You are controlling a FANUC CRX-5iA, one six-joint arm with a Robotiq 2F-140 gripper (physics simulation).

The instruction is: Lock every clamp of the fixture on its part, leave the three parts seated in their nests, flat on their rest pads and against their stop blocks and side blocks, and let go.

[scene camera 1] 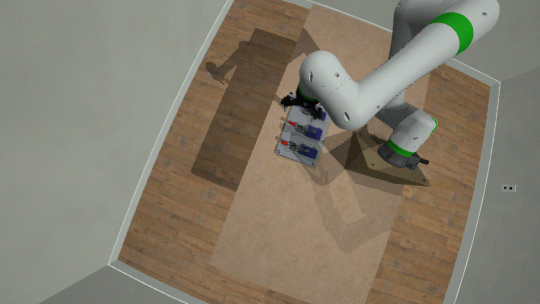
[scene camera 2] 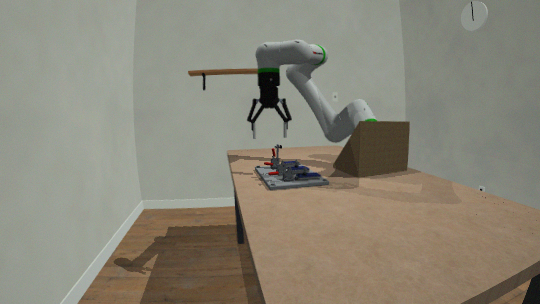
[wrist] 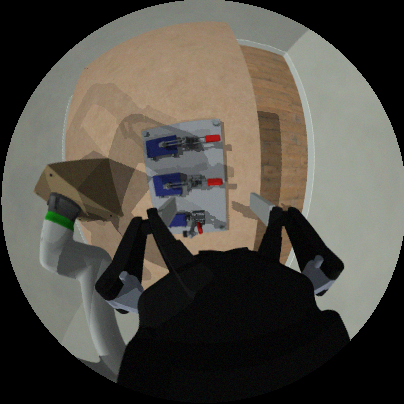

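Where they show: gripper, between the fingertips: [scene camera 1: 298, 114] [scene camera 2: 269, 138] [wrist: 212, 201]; arm's base, origin of its link: [scene camera 1: 391, 157] [scene camera 2: 374, 141] [wrist: 64, 202].
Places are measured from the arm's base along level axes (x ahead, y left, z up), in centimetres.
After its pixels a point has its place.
Note:
The grey fixture plate [scene camera 1: 298, 156] @[y 12.5, x 43.4, z -12.6 cm] [scene camera 2: 300, 185] @[y 15.0, x 44.6, z -13.2 cm] [wrist: 209, 162] @[y 2.1, x 51.8, z -12.6 cm] lies on the table. Two clamps have red handles [wrist: 212, 138] @[y 8.0, x 53.1, z -9.0 cm] [wrist: 215, 182] @[y -2.9, x 52.5, z -7.4 cm] lying flat, pointing away from the blue parts [wrist: 162, 146] @[y 7.9, x 40.4, z -8.6 cm] [wrist: 168, 185] @[y -2.2, x 40.7, z -7.5 cm], with their arms over them. The third clamp [scene camera 2: 278, 152] @[y -12.9, x 45.1, z -5.1 cm] [wrist: 198, 218] @[y -12.7, x 47.0, z -7.9 cm], at the far end in scene camera 2, stands with its arm and red handle upright; its blue part [wrist: 178, 220] @[y -13.5, x 40.6, z -10.0 cm] is partly hidden by a finger in the wrist view. My gripper [scene camera 1: 302, 109] @[y -4.4, x 51.2, z 2.7 cm] [scene camera 2: 270, 137] @[y -4.4, x 51.2, z 2.7 cm] [wrist: 212, 201] @[y -4.4, x 51.2, z 2.7 cm] is open and empty, above that third clamp. Exact seating against the blocks is too small to tell.
The wooden table [scene camera 1: 280, 215] @[y 45.9, x 42.8, z -14.1 cm] [scene camera 2: 400, 225] @[y 57.5, x 32.2, z -14.1 cm] [wrist: 165, 60] @[y 44.7, x 41.5, z -14.1 cm] carries the fixture. A brown wedge-shaped robot mount [scene camera 1: 367, 160] @[y 7.1, x 15.5, z 6.6 cm] [scene camera 2: 384, 150] @[y 10.4, x 1.3, z -3.0 cm] [wrist: 82, 187] @[y 2.6, x 16.6, z -0.3 cm] stands beside it, on the side of the blue parts. A wooden shelf [scene camera 2: 222, 72] is on the wall behind the gripper.

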